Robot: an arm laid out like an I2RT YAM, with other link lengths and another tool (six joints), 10 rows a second.
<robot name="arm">
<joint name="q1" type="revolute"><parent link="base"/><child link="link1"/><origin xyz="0 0 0.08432"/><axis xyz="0 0 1"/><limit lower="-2.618" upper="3.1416"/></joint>
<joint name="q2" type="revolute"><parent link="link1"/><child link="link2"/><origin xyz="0.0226 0.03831 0.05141"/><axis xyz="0 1 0"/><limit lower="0" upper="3.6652"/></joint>
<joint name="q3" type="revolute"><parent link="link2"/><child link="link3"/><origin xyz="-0.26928 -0.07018 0"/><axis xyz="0 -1 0"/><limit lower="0" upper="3.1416"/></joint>
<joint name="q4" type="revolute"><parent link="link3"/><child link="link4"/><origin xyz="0.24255 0.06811 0.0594"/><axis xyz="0 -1 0"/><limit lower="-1.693" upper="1.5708"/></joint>
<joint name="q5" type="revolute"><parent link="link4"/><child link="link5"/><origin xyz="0.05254 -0.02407 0.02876"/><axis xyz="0 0 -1"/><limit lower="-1.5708" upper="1.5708"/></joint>
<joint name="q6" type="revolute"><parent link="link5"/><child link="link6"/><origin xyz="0.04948 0 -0.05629"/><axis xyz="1 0 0"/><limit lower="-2.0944" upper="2.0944"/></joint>
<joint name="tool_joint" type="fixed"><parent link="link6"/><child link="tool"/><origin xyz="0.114 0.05 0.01" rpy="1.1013 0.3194 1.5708"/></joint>
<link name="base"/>
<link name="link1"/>
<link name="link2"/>
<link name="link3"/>
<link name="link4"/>
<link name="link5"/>
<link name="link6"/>
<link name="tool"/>
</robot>
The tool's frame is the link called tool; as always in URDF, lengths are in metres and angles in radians.
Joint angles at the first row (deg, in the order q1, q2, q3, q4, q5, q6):
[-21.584 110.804 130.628 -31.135 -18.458 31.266]
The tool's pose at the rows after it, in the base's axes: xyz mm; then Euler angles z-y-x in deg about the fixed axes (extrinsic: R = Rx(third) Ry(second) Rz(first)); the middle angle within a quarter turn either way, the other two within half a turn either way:
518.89 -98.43 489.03 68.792 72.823 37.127
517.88 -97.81 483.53 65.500 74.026 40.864
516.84 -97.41 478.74 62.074 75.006 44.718
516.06 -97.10 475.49 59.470 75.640 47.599
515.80 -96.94 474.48 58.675 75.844 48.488
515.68 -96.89 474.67 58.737 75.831 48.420
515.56 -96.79 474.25 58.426 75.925 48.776
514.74 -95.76 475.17 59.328 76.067 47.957
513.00 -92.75 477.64 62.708 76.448 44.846
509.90 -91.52 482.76 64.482 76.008 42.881
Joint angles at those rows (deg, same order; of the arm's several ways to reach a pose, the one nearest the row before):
[-21.605 110.804 130.627 -32.620 -18.458 31.266]
[-21.584 110.805 130.630 -34.261 -18.459 31.244]
[-21.584 110.804 130.627 -35.702 -18.458 31.266]
[-21.584 110.803 130.629 -36.688 -18.458 31.266]
[-21.584 110.802 130.624 -36.990 -18.480 31.266]
[-21.584 110.781 130.626 -36.992 -18.480 31.266]
[-21.584 110.781 130.626 -37.123 -18.502 31.266]
[-21.584 110.672 130.649 -37.212 -18.765 31.266]
[-21.584 110.431 130.648 -37.212 -19.639 31.289]
[-21.583 109.865 130.654 -37.126 -19.638 31.288]

